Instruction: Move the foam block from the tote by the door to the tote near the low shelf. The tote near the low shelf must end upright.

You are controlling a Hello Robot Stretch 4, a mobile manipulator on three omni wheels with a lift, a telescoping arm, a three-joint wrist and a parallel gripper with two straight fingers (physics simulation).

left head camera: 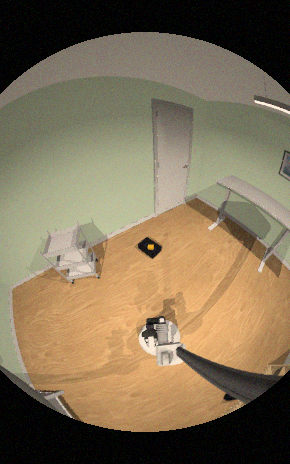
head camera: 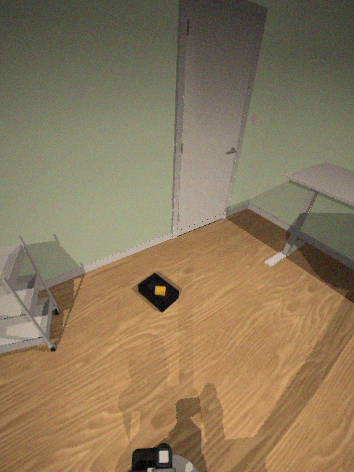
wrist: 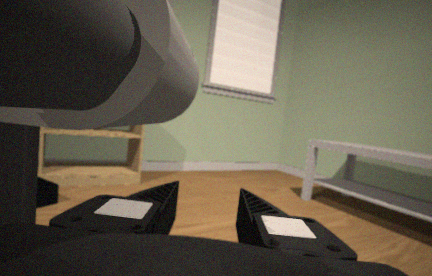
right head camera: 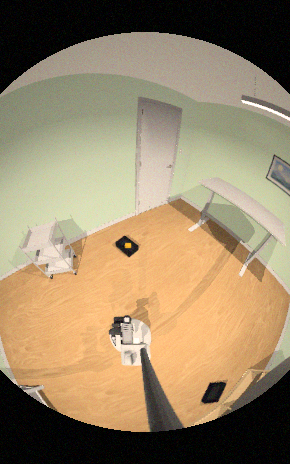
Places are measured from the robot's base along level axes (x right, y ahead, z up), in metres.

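Where they show: gripper, fingertip midpoint: (left head camera: 151, 347) (wrist: 207, 203) (right head camera: 117, 345).
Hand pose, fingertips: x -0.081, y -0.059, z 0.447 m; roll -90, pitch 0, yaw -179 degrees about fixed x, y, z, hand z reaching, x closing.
Observation:
Things, the pixels of their top centre, and the offset from my fingertips. "spot": a spot on its surface instead. Level surfaces: height alone.
- orange foam block, top centre: (head camera: 160, 289) (left head camera: 150, 245) (right head camera: 127, 244) dz -0.426, dx +0.058, dy +1.338 m
- black tote, top centre: (head camera: 158, 287) (left head camera: 149, 245) (right head camera: 126, 243) dz -0.374, dx +0.040, dy +1.310 m
- wheeled cart, surface spot: (left head camera: 62, 239) spot: dz +0.189, dx -0.959, dy +0.984 m
- desk, surface height: dz +0.476 m
An orange foam block (head camera: 160, 290) (left head camera: 151, 247) (right head camera: 128, 245) lies in a black tote (head camera: 162, 303) (left head camera: 143, 246) (right head camera: 121, 244) on the floor by the door. A second black tote (right head camera: 214, 392) rests flat, seemingly upright, beside the low wooden shelf (right head camera: 243, 389) (wrist: 91, 176); in the left head view this tote (left head camera: 230, 397) is mostly hidden by the mast. A dark edge, probably of the same tote, shows at the left in the wrist view. My gripper (wrist: 207, 203) is open and empty, its fingers apart, well away from both totes. It points toward the side of the room with the shelf.
A wheeled cart (left head camera: 62, 239) (right head camera: 40, 237) stands by the wall left of the block's tote. A desk (head camera: 327, 179) (left head camera: 250, 194) stands on the right beyond the door (head camera: 210, 125). A grey bench (wrist: 370, 150) stands at the right in the wrist view.

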